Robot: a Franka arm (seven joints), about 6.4 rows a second.
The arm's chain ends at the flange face. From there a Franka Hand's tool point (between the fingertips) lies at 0.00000 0.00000 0.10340 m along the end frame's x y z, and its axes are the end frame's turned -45 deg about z.
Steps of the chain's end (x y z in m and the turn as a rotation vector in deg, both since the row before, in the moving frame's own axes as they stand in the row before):
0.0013 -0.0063 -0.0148 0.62 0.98 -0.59
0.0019 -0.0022 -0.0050 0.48 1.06 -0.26
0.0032 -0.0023 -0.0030 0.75 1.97 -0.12
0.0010 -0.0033 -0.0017 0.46 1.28 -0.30
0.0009 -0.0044 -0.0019 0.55 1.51 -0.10
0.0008 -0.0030 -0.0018 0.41 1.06 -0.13
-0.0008 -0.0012 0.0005 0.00 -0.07 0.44
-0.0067 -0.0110 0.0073 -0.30 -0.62 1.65
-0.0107 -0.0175 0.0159 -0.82 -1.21 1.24
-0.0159 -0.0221 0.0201 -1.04 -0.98 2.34
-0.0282 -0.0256 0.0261 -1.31 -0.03 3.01
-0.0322 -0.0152 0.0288 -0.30 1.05 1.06
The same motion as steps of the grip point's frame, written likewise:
0.0074 -0.0031 -0.0148 -0.25 1.13 -0.59
0.0049 0.0005 -0.0050 -0.41 1.09 -0.26
0.0074 0.0022 -0.0031 -0.86 1.92 -0.12
0.0053 -0.0006 -0.0017 -0.58 1.23 -0.30
0.0064 -0.0013 -0.0019 -0.68 1.46 -0.10
0.0046 -0.0007 -0.0018 -0.46 1.04 -0.13
0.0002 -0.0015 0.0005 0.05 -0.05 0.44
0.0019 -0.0129 0.0073 0.23 -0.65 1.65
0.0022 -0.0205 0.0159 0.28 -1.44 1.24
0.0018 -0.0268 0.0201 -0.04 -1.43 2.34
-0.0036 -0.0365 0.0261 -0.91 -0.95 3.01
-0.0111 -0.0318 0.0288 -0.95 0.53 1.06

